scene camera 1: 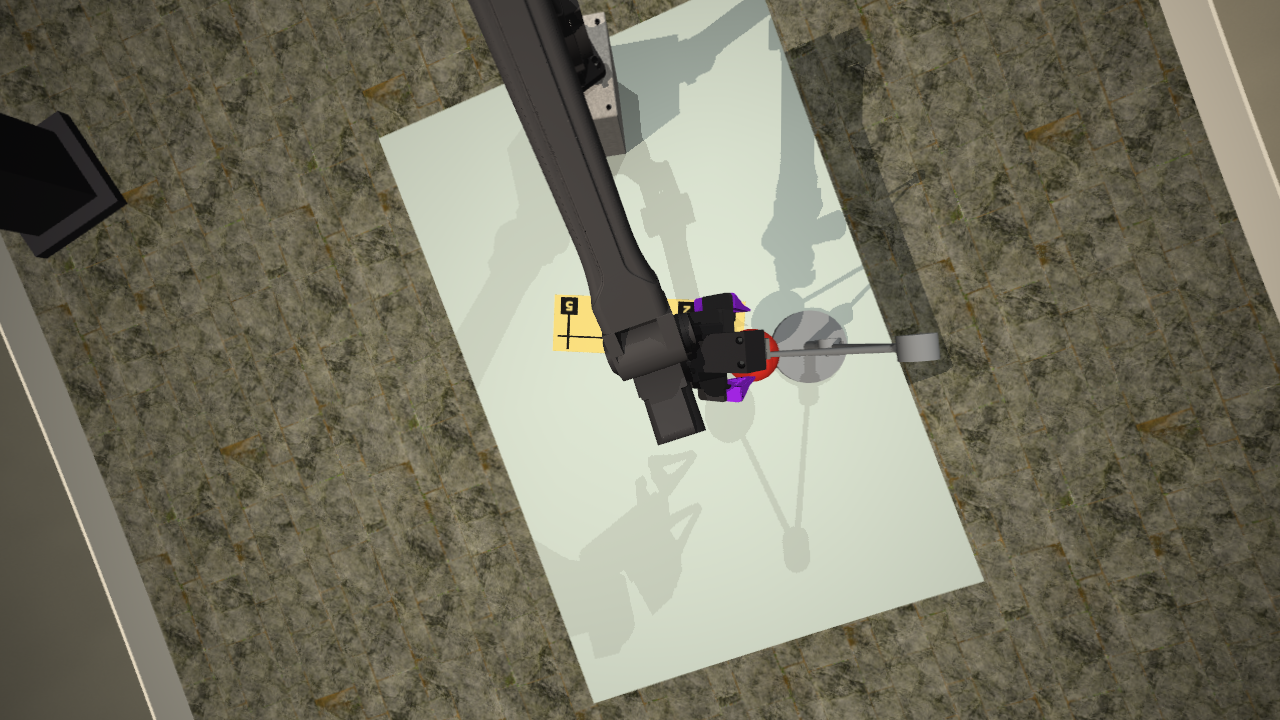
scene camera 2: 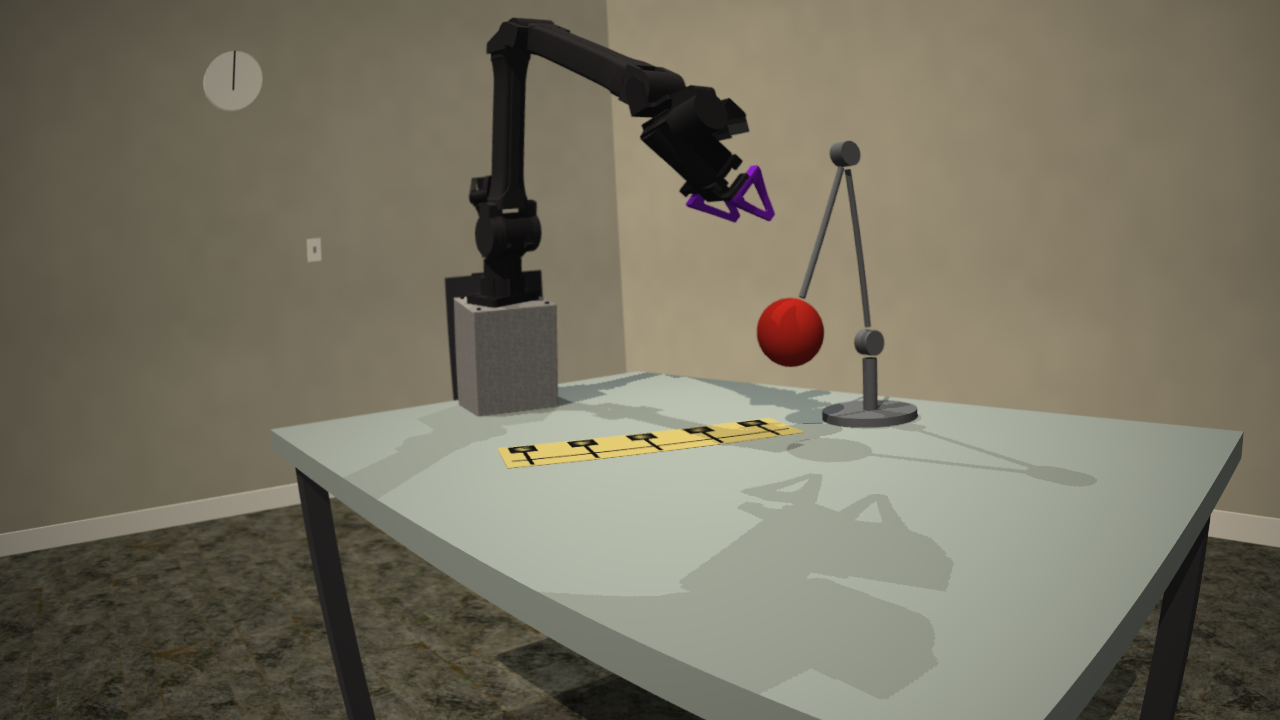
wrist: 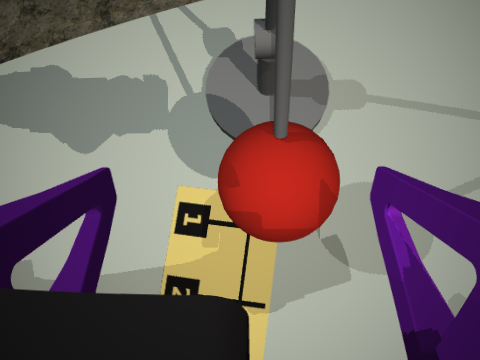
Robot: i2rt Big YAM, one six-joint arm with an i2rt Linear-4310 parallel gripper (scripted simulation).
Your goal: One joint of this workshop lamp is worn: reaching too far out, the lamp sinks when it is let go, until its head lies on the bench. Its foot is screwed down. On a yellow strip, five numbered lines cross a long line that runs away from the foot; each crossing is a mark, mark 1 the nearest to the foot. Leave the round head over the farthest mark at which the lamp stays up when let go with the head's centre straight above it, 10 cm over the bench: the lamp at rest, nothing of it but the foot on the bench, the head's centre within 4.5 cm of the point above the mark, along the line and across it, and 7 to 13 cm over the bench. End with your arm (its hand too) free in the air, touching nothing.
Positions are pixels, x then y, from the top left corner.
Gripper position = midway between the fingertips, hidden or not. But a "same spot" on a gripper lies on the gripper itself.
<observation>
my gripper: scene camera 1; scene camera 2; wrist 243, 181
same spot on lamp foot: [scene camera 2: 868, 413] = [scene camera 1: 797, 360]
same spot on my gripper: [scene camera 2: 733, 195] = [scene camera 1: 702, 399]
</observation>
